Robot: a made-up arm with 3 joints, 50 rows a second.
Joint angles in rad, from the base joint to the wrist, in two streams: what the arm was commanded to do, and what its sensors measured. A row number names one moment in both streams.
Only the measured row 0 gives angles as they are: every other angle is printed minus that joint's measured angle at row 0.
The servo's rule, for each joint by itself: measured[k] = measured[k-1] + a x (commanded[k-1-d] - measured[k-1]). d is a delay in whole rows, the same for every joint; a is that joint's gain. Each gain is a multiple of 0.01, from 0.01 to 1. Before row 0 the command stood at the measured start. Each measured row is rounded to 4 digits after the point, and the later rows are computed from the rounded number. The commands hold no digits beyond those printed.
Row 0, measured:
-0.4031, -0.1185, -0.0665
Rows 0 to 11, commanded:
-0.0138, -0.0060, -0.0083
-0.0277, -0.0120, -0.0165
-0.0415, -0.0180, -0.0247
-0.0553, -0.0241, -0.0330
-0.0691, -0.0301, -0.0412
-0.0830, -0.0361, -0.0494
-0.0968, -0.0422, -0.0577
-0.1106, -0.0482, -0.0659
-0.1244, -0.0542, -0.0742
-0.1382, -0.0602, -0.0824
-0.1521, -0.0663, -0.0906
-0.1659, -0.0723, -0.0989
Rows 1 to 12, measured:
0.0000, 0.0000, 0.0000
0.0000, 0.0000, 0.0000
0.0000, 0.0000, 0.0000
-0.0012, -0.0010, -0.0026
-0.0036, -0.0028, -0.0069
-0.0070, -0.0052, -0.0124
-0.0113, -0.0082, -0.0188
-0.0165, -0.0117, -0.0257
-0.0225, -0.0156, -0.0330
-0.0292, -0.0199, -0.0407
-0.0365, -0.0244, -0.0485
-0.0444, -0.0292, -0.0565
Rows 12 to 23, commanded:
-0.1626, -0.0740, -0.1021
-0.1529, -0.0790, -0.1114
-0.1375, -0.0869, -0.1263
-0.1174, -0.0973, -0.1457
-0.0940, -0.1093, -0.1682
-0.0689, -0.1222, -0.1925
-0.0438, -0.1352, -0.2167
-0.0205, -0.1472, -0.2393
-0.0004, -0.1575, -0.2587
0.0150, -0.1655, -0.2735
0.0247, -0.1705, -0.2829
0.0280, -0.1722, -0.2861
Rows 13 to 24, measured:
-0.0528, -0.0342, -0.0645
-0.0617, -0.0393, -0.0726
-0.0711, -0.0446, -0.0808
-0.0793, -0.0493, -0.0874
-0.0859, -0.0541, -0.0948
-0.0905, -0.0593, -0.1046
-0.0929, -0.0654, -0.1173
-0.0930, -0.0724, -0.1331
-0.0908, -0.0804, -0.1515
-0.0866, -0.0892, -0.1717
-0.0807, -0.0985, -0.1927
-0.0735, -0.1079, -0.2132

